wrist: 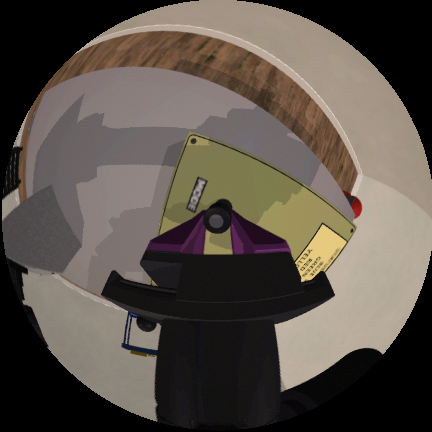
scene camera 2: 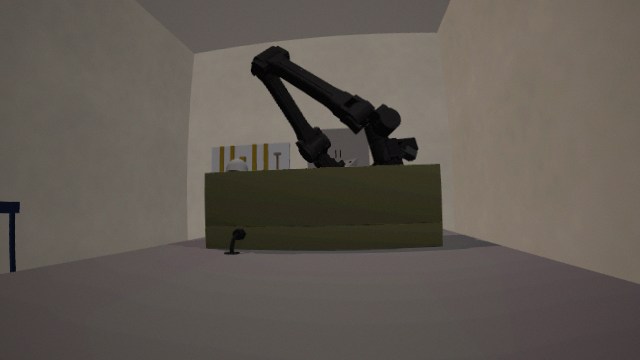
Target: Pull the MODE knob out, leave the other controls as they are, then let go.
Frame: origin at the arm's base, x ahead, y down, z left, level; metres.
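Seen in the pictures: gripper, fingertip midpoint: (wrist: pixel 217 214).
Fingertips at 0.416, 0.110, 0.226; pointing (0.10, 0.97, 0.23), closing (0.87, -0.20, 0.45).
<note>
Pixels of each thing's top centre, then the offset from my fingertips to it, as dx, dy, dz. "pt": a spot on its surface instead. Level surfaces: height alone.
- black round MODE knob at its top centre: (wrist: pixel 216 222) -0.009, -0.027, +0.003
- olive panel at its surface level: dy +0.006
- pale card at its top centre: (wrist: pixel 311 278) +0.161, -0.058, -0.022
- white dome at a spot on its surface: (scene camera 2: pixel 237 165) pt +0.196, -0.075, -0.345
The black round MODE knob (wrist: pixel 217 220) stands on the olive panel (wrist: pixel 260 195), beside its MODE label (wrist: pixel 197 194) in the wrist view. My gripper (wrist: pixel 217 214) has its two purple fingers drawn together, with the tips against the two sides of the knob. It is shut on the knob. The near part of the panel is hidden behind the fingers and the gripper body, and other controls do not show. In the scene view the arm (scene camera 2: pixel 320 90) reaches over the bench, and the fingers and panel are hidden behind the bench front.
A pale card (wrist: pixel 325 247) with printed text lies on the panel's right side. A red object (wrist: pixel 356 206) is at the far right table edge. A grey block (wrist: pixel 42 232) stands at the left. In the scene view, a white dome (scene camera 2: pixel 237 165) shows above the olive bench front (scene camera 2: pixel 320 200).
</note>
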